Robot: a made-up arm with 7 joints.
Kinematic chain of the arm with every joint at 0, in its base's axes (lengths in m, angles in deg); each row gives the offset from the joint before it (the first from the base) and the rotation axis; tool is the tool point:
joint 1: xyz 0 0.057 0 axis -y
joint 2: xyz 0 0.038 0 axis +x
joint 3: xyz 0 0 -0.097 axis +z
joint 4: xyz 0 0 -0.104 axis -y
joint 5: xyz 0 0 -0.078 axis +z
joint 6: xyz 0 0 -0.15 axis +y
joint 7: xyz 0 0 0 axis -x
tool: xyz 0 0 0
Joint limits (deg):
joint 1: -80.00..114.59
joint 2: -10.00..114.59
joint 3: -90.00..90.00
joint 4: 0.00..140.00
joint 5: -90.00..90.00
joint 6: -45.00..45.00
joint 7: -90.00..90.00
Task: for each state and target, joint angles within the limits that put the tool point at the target. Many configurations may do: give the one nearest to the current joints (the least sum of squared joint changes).
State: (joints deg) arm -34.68 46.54 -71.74 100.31 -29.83 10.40 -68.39
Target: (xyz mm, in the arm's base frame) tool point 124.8 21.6 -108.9
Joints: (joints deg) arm 1.01 33.17 -44.85 130.53 -29.83 10.40 -68.39
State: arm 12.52 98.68 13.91 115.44 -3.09 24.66 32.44
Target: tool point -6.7 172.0 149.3
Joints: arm 42.35 73.62 54.06 134.39 -3.09 24.66 32.44
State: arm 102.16 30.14 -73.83 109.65 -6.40 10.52 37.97
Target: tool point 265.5 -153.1 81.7
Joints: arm 104.04 -10.00 -85.68 59.63 -6.40 10.52 37.97
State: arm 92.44 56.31 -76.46 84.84 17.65 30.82 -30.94
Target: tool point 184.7 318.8 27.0
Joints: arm 88.91 101.54 -82.28 94.67 17.65 30.82 -30.94
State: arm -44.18 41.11 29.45 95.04 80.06 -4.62 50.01
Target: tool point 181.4 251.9 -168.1
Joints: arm -16.34 39.14 13.24 94.13 80.06 -4.62 50.01
